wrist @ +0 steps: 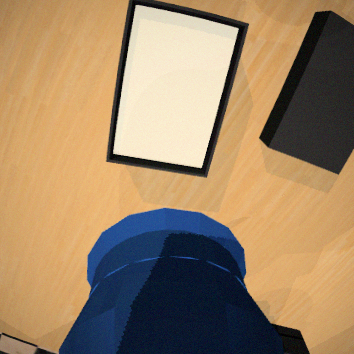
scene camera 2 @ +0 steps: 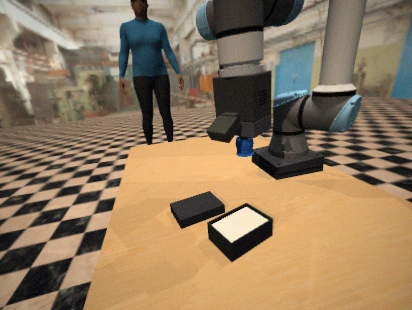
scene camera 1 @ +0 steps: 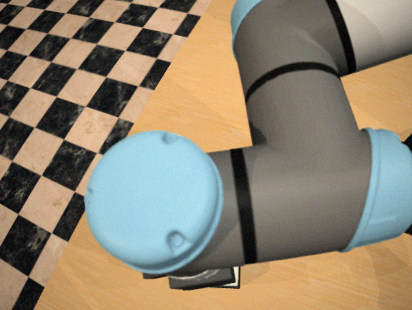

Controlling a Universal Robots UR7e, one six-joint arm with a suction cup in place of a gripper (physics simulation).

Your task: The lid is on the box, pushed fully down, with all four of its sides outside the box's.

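Where they show: end effector, tool point: (wrist: 166,278) (scene camera 2: 244,153); arm's base, origin of the base link: (scene camera 2: 287,150).
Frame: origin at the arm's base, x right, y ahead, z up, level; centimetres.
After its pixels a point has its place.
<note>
The box (scene camera 2: 250,240) @(x -31.0, y 40.0, z -3.6 cm) (wrist: 223,100) @(x -22.7, y 40.8, z -1.7 cm) is black-walled with a cream top face inside its rim, and stands upright on the table. In the scene camera 1 view a corner of the box (scene camera 1: 237,277) @(x -27.8, y 33.8, z -2.2 cm) shows beside the tool body; the rest is hidden. The lid (scene camera 2: 197,206) @(x -13.4, y 45.3, z -3.5 cm) (wrist: 317,90) @(x -14.6, y 44.9, z -3.5 cm) is a flat dark block lying on the table beside the box, apart from it. It does not show in the scene camera 1 view. My gripper, a blue suction cup (scene camera 2: 245,152) (wrist: 166,220), is open, bears nothing and hangs above the table. In the wrist view it shows below the box's near short side.
The arm's black base (scene camera 2: 287,164) @(x -8.8, y 8.4, z -1.0 cm) stands on the wooden table (scene camera 2: 320,250) @(x -37.7, y 27.3, z -6.1 cm), behind and to the right of the box in the scene camera 2 view. A person (scene camera 2: 145,50) in a blue top stands beyond the table. A checkered floor (scene camera 1: 55,115) lies past the table's edge.
</note>
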